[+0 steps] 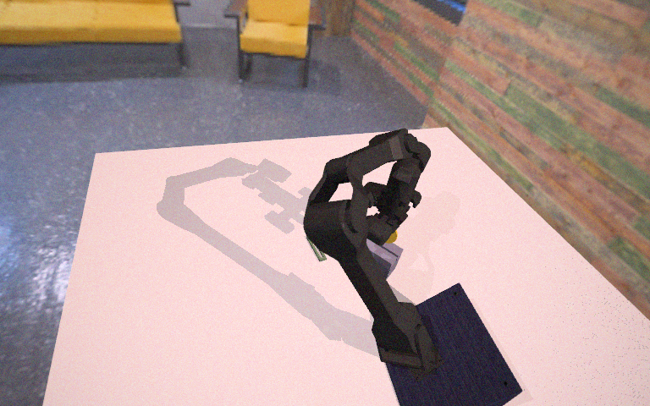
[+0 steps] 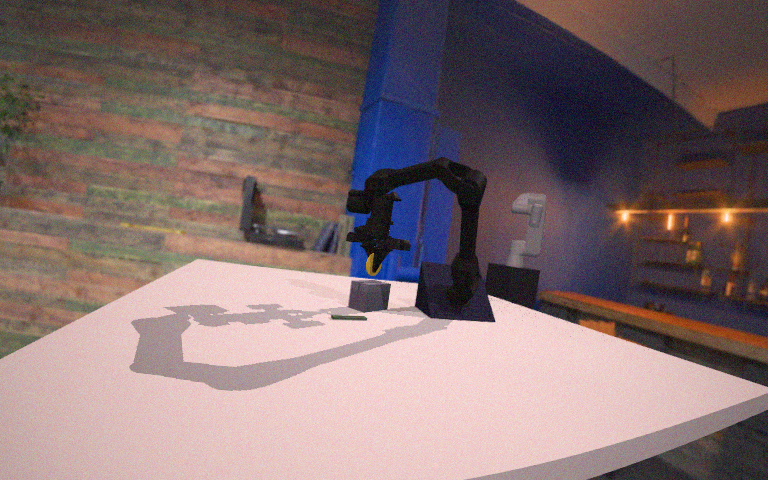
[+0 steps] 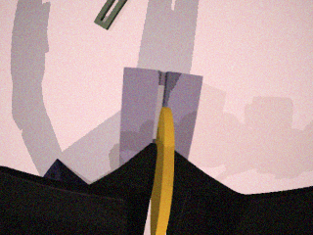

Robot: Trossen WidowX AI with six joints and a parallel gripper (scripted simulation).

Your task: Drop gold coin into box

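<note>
My gripper tip is now 20 mm below the gold coin.
</note>
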